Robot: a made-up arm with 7 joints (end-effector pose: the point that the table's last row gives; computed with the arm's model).
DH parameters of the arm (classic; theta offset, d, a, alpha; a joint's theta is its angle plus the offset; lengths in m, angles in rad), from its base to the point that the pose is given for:
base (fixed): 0 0.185 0 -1.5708
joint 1: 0 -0.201 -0.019 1.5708
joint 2: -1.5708 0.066 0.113 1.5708
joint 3: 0 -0.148 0.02 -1.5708
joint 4: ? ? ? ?
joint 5: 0 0.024 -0.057 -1.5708
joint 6: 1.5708 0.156 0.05 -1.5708
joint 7: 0 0.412 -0.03 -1.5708
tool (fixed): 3.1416 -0.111 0 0
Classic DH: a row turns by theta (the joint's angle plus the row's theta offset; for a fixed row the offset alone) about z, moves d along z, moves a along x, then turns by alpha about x.
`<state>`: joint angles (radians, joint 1 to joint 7).
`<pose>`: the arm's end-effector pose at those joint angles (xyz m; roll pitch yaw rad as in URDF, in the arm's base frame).
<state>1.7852 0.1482 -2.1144 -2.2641 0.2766 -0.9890 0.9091</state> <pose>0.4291 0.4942 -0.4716 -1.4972 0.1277 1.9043</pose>
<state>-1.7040 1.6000 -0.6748 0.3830 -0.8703 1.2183 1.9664</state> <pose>0.6486 0.1670 -0.5555 -0.6898 0.0326 0.0484</pose>
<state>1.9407 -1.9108 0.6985 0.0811 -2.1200 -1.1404 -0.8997</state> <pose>-0.0949 0.2283 1.0254 2.9412 -0.7051 -2.9773</pose>
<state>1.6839 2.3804 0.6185 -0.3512 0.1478 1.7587 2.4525</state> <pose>-0.5542 0.6210 0.3946 2.7659 -0.6578 3.0496</pose>
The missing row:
joint 4: 0 -0.68 -0.108 -1.5708
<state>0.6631 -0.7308 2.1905 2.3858 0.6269 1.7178 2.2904</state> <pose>-0.3703 -0.4767 0.9749 0.0832 -0.8850 1.4630</pose>
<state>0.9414 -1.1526 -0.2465 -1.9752 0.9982 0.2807 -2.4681</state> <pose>-0.3365 -0.7526 0.0985 2.2930 0.0709 0.3641</pose>
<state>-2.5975 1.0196 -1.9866 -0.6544 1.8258 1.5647 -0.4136</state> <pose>-0.1327 0.6177 -0.0666 0.9420 0.7569 0.6196</pose>
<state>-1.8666 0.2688 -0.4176 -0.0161 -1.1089 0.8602 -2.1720</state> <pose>0.6347 0.3481 0.7461 1.9630 0.7095 1.8136</pose>
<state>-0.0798 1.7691 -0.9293 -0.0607 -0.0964 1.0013 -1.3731</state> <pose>-0.8272 0.2163 -0.1061 0.4045 -0.6368 0.3359</pose>
